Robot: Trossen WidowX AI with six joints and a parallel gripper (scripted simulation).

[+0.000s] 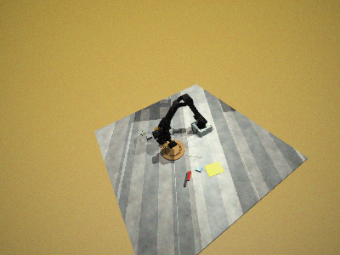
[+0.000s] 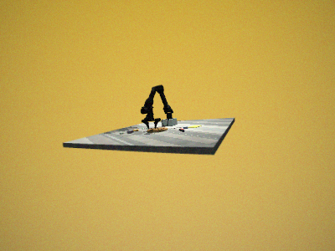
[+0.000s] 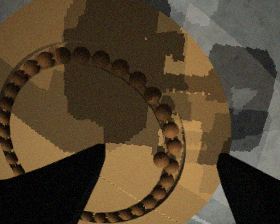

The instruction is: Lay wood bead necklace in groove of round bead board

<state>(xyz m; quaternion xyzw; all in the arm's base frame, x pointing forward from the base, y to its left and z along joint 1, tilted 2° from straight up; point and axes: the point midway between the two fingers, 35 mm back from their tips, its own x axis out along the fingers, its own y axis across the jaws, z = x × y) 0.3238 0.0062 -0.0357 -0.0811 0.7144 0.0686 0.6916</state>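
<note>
Now: gripper tip 2 cm past the round bead board, 5 cm to the right of it and 1 cm above it. Round my gripper tip: thin grey stick (14 cm behind, 18 cm to the left, 1 cm below); then red-handled tool (2 cm behind, 32 cm to the left, 1 cm below); then grey piece (12 cm ahead, 17 cm to the right).
</note>
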